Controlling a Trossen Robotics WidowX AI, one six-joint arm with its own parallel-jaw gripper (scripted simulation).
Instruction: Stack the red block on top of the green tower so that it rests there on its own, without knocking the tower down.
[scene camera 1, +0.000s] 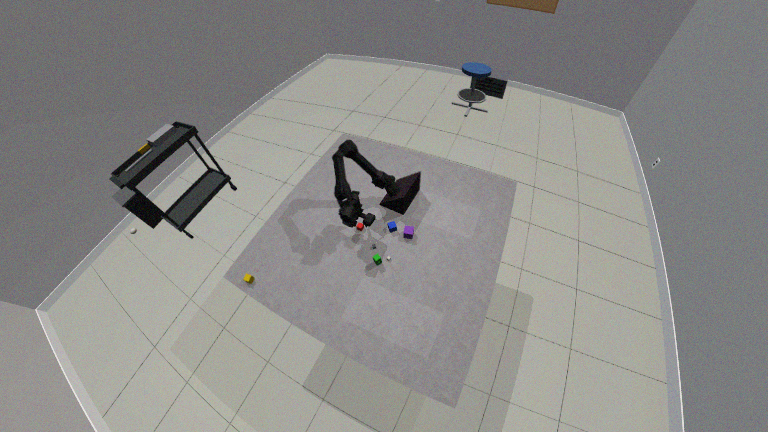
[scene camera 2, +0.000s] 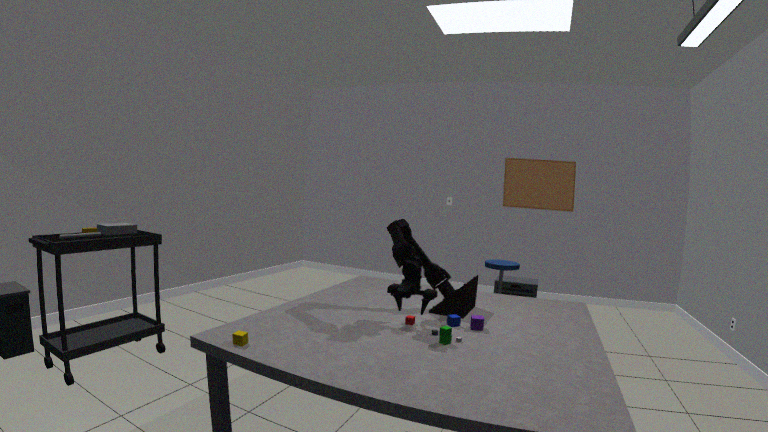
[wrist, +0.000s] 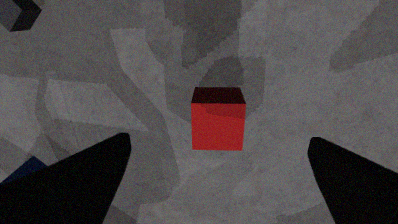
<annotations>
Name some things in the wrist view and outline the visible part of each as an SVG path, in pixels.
My gripper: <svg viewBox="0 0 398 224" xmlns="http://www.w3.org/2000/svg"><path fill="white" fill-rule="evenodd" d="M312 137L308 148L309 163L335 224L398 224L398 173L363 156L359 156L348 149L346 150L331 141L321 137ZM129 134L120 133L113 135L44 169L0 185L0 224L102 224L128 165L131 153Z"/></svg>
A red block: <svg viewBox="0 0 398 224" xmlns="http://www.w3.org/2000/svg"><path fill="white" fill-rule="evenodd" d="M195 87L191 101L192 150L243 151L246 102L241 88Z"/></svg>
</annotations>
